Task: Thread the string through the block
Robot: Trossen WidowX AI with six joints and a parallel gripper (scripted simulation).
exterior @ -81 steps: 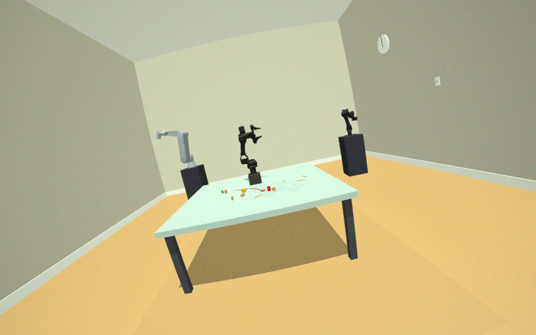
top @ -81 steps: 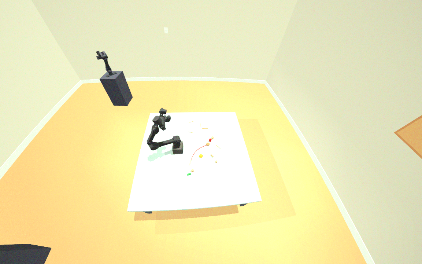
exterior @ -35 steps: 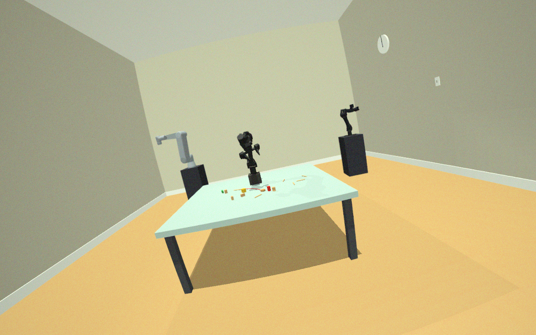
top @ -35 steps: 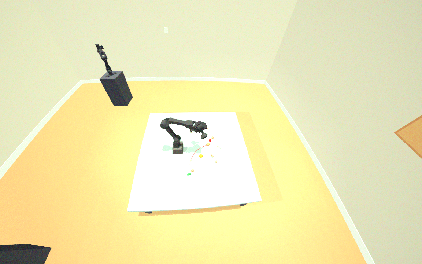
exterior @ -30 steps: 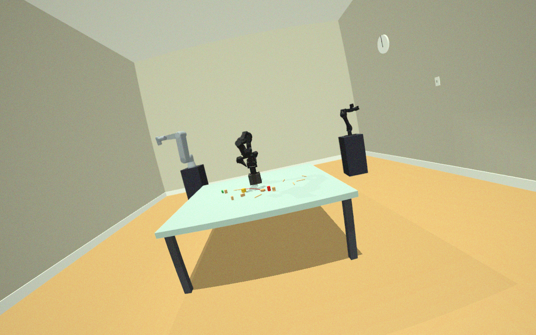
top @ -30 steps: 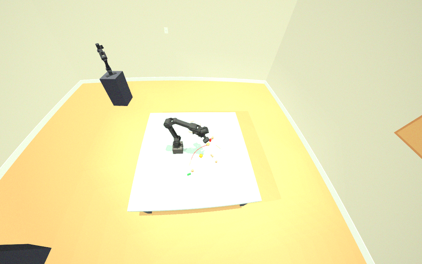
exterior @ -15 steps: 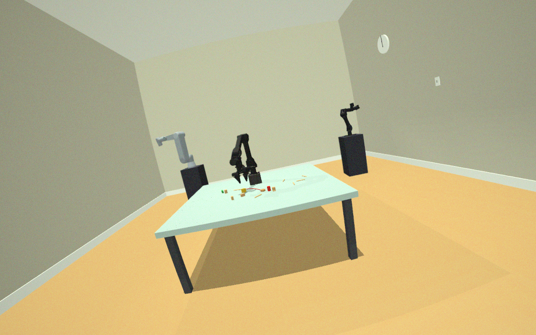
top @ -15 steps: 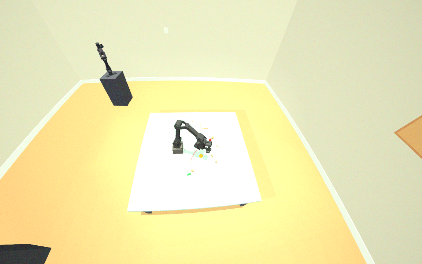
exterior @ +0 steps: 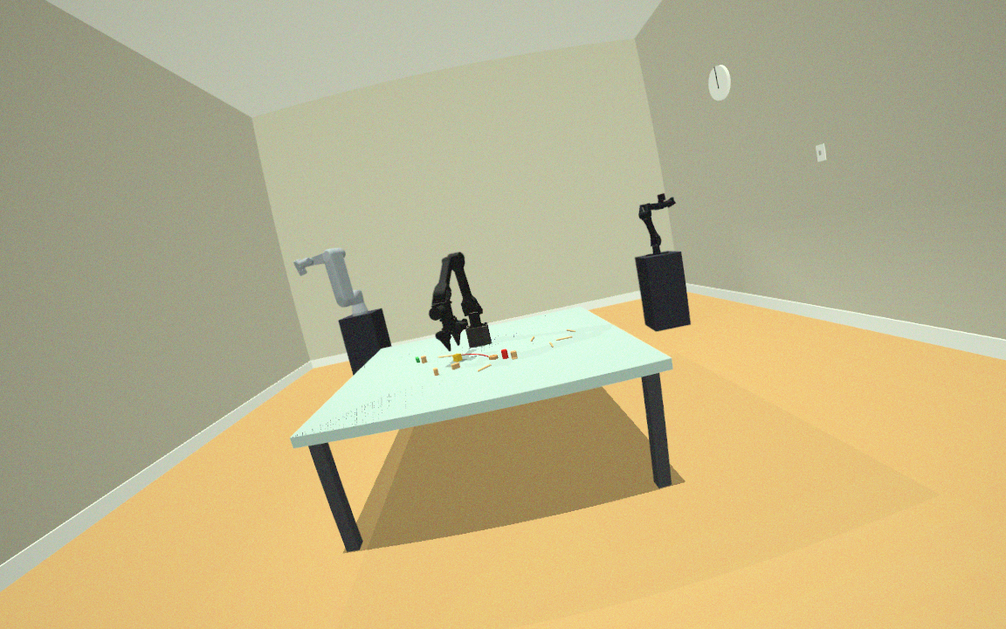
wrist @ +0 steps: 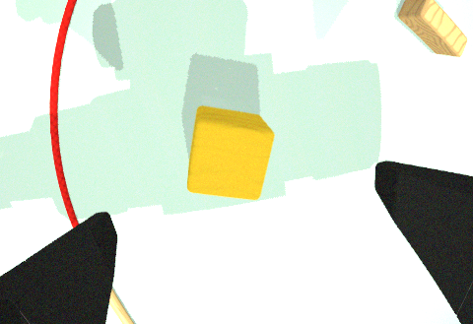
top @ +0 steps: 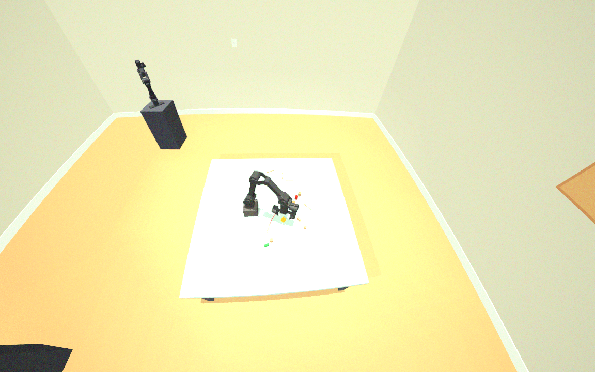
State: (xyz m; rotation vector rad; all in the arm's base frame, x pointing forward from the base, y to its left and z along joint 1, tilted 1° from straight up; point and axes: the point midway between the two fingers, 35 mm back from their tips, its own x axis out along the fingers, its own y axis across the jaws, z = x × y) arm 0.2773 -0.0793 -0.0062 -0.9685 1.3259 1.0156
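Now: the yellow cube 4 cm below my gripper tip. Round my gripper tip: green piece 22 cm to the right, 12 cm behind, 5 cm below; thin wooden stick 12 cm behind, 7 cm to the right, 6 cm below; round wooden button 17 cm to the left, 8 cm ahead, 5 cm below.
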